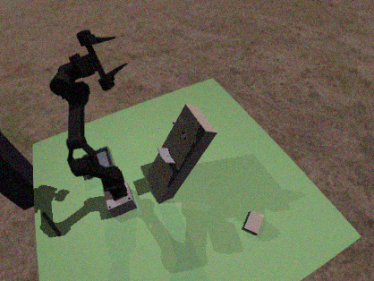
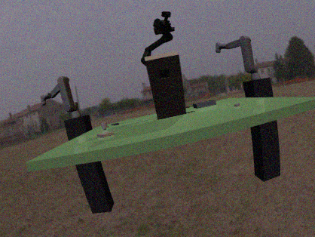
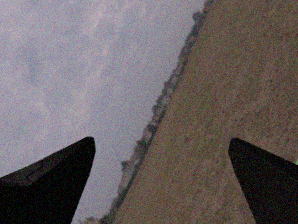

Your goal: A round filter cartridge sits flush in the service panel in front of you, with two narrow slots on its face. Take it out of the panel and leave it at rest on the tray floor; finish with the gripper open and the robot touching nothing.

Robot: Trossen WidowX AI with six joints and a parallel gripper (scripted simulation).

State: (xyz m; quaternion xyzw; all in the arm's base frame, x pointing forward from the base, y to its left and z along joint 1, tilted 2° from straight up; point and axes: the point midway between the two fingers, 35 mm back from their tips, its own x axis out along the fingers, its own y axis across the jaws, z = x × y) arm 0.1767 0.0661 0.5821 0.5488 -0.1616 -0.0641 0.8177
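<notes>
Right now the round filter cartridge is 15 cm ahead of my gripper tip, 8 cm to the right of it and 40 cm below it. Round my gripper tip: small tan block (27 cm ahead, 45 cm to the right, 67 cm below); grey framed box (27 cm behind, 21 cm to the left, 66 cm below).
</notes>
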